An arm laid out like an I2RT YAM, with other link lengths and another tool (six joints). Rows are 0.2 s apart.
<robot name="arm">
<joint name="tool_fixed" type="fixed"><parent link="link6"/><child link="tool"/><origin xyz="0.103 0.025 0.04" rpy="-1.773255 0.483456 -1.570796"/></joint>
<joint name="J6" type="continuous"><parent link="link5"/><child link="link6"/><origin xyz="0.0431 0 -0.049"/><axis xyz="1 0 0"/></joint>
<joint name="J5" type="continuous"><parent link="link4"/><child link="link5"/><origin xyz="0.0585 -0.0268 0.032"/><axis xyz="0 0 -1"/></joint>
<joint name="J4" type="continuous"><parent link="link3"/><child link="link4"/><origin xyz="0.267 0.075 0.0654"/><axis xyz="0 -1 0"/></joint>
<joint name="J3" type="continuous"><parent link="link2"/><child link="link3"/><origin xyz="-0.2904 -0.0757 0"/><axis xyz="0 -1 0"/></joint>
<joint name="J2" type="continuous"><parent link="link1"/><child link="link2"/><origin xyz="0.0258 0.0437 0.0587"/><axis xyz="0 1 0"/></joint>
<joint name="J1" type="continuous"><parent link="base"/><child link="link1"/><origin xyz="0 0 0.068"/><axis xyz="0 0 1"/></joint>
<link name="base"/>
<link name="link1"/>
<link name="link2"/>
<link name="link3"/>
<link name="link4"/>
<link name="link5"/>
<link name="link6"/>
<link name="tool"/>
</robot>
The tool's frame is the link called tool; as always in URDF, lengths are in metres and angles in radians. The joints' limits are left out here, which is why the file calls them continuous.
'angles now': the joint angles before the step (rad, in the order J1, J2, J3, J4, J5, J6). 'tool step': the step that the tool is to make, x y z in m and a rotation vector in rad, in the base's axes. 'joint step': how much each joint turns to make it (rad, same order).
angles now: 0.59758 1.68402 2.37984 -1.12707 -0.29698 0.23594
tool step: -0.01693 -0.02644 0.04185 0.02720 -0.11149 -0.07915
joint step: -0.00228 -0.00077 0.16056 -0.05604 0.08622 -0.00915
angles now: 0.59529 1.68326 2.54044 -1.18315 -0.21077 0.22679
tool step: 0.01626 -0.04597 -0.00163 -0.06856 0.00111 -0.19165
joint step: -0.08393 -0.00113 0.06677 -0.10758 0.12092 -0.01794
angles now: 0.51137 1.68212 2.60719 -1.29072 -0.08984 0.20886
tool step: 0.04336 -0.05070 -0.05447 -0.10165 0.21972 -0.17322
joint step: -0.17203 0.05037 -0.00303 -0.18845 0.00268 -0.00075
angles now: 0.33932 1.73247 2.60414 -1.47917 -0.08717 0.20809
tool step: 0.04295 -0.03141 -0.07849 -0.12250 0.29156 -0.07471
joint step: -0.11522 0.12783 0.00008 -0.19116 -0.00305 -0.05379
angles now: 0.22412 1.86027 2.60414 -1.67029 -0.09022 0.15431
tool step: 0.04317 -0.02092 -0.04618 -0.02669 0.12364 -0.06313
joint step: -0.06905 0.11139 0.00002 -0.01565 -0.00077 -0.00649
